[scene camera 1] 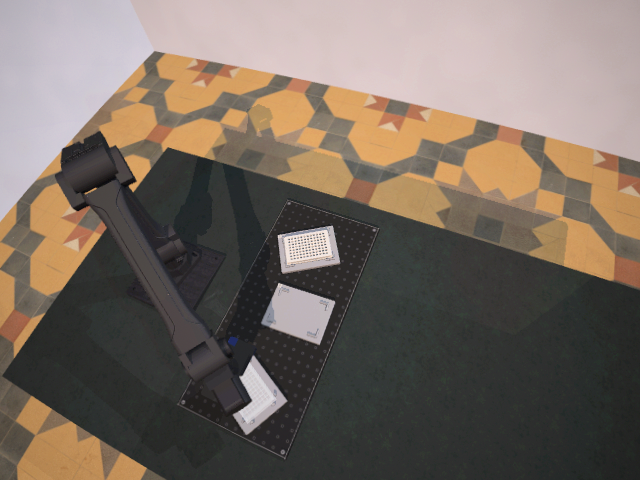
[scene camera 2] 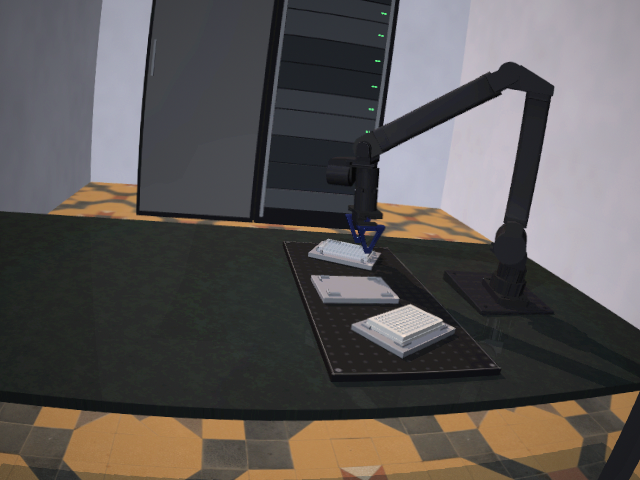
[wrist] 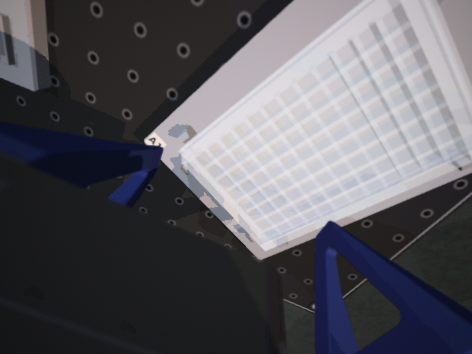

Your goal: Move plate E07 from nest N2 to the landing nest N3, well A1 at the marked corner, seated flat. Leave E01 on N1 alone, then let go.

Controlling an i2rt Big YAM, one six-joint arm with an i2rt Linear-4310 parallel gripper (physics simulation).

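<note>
A clear-white well plate [scene camera 1: 261, 395] [scene camera 2: 343, 250] [wrist: 320, 140], apparently E07, sits on a pale nest [scene camera 1: 279, 400] [scene camera 2: 341, 260] [wrist: 225, 90] with an A1 label [wrist: 155, 142] at one corner. My gripper [scene camera 2: 363, 245] [wrist: 244, 195] is open and empty, low over one end of this plate; in the wrist view one finger is by the A1 corner, the other beyond the opposite long side. The arm partly hides the plate in scene camera 1. The bare middle nest [scene camera 1: 299, 314] [scene camera 2: 356, 289] has corner guides. A cream plate [scene camera 1: 308, 246] [scene camera 2: 405, 322], apparently E01, rests on the third nest [scene camera 1: 312, 265]. Plate names are unreadable.
The three nests stand in a row on a black perforated board [scene camera 1: 294, 361] [scene camera 2: 351, 356], on a dark table [scene camera 1: 465, 361] [scene camera 2: 155, 310]. The arm's base [scene camera 1: 206, 268] [scene camera 2: 465, 294] stands beside the board. A corner of the bare nest [wrist: 25, 20] shows at the wrist view's upper left.
</note>
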